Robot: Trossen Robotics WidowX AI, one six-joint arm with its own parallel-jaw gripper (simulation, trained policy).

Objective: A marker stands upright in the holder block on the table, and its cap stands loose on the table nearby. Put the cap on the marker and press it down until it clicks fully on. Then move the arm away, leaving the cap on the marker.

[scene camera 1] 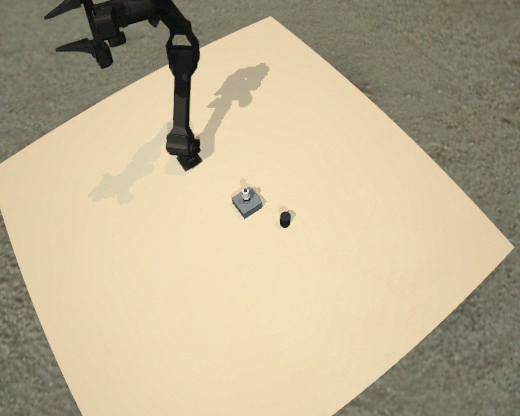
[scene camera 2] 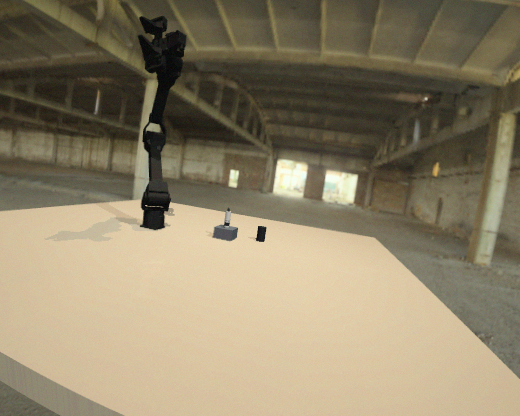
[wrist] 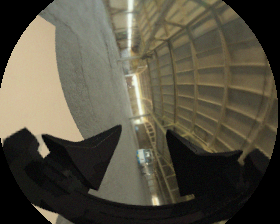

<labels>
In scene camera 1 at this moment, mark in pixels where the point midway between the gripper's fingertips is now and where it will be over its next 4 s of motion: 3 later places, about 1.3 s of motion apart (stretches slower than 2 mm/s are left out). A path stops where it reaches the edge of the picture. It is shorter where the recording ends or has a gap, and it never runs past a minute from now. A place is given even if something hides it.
My gripper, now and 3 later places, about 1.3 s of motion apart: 50, 34; 63, 103; 107, 166; 172, 214
</labels>
